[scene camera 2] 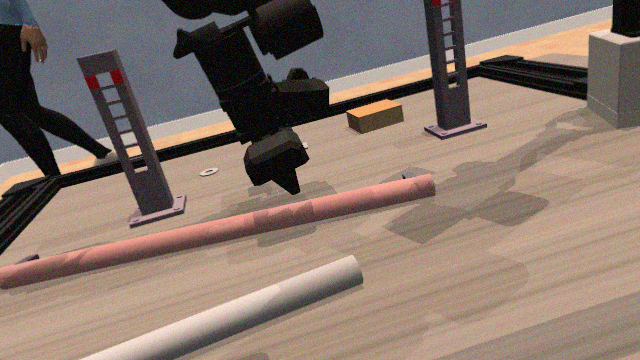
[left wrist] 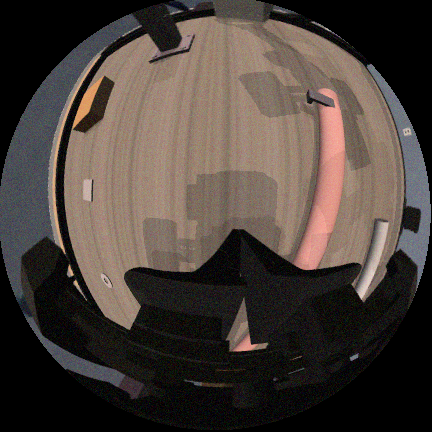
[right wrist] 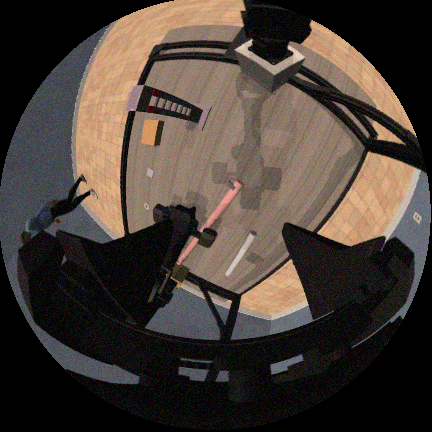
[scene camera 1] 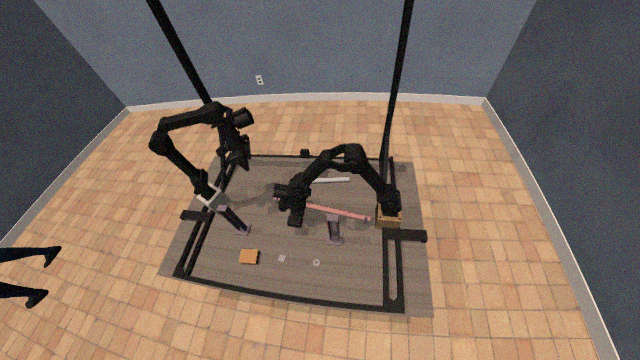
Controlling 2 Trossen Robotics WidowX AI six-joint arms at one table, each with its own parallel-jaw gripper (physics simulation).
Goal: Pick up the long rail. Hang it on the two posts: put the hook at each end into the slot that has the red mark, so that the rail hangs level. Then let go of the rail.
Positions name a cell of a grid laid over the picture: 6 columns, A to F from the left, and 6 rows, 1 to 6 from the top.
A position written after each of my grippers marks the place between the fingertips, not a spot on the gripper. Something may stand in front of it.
Note:
My left gripper (scene camera 2: C4) is shut and holds nothing. Also in view: a pink rail (left wrist: E3). My right gripper (scene camera 1: C3) is open and holds nothing. An orange block (scene camera 2: D2) and a white rod (scene camera 2: C6) rest on the table.
The orange block also shows in the left wrist view (left wrist: B2). The white rod also shows in the left wrist view (left wrist: F4). My left gripper shows as well in the left wrist view (left wrist: D4) and in the right wrist view (right wrist: C3).

